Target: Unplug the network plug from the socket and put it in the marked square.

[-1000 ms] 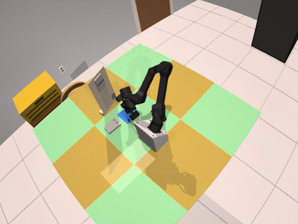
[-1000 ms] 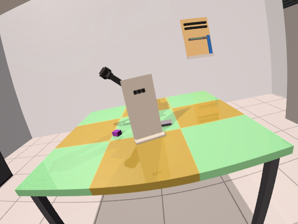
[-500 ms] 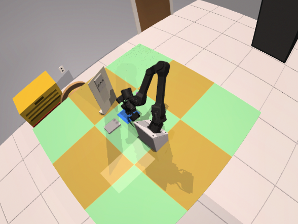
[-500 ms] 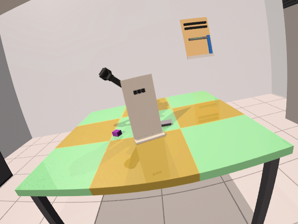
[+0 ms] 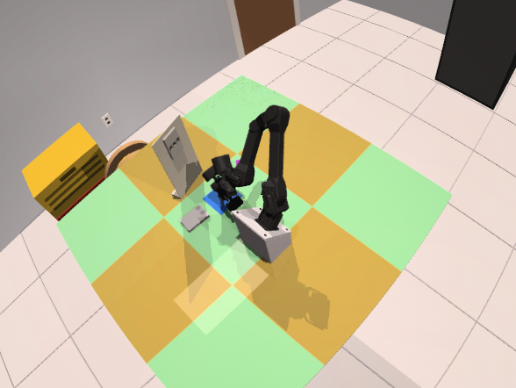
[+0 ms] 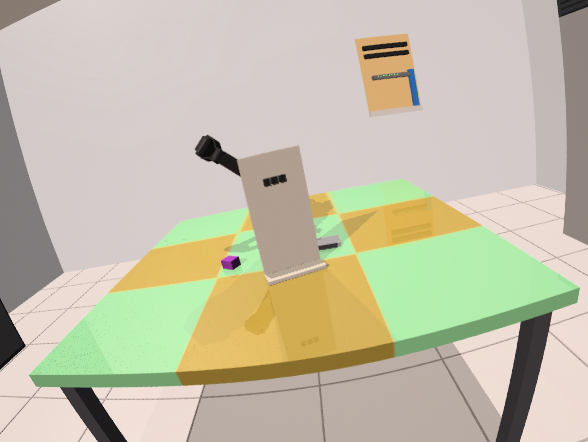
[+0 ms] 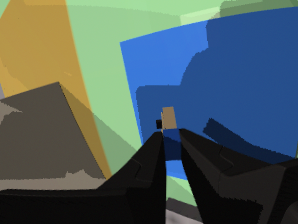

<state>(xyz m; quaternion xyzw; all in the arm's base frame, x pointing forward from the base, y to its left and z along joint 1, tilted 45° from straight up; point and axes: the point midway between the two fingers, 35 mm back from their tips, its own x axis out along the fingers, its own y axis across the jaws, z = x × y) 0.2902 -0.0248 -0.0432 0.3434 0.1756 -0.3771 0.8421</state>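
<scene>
My gripper tip is 1 cm past the blue marked square and 3 cm above it. The rest, counted from my gripper tip: network plug: right at my gripper tip; then flat grey box: 1 cm behind, 14 cm to the left, 3 cm below; then purple cube: 6 cm ahead, 16 cm to the right, 2 cm below.
</scene>
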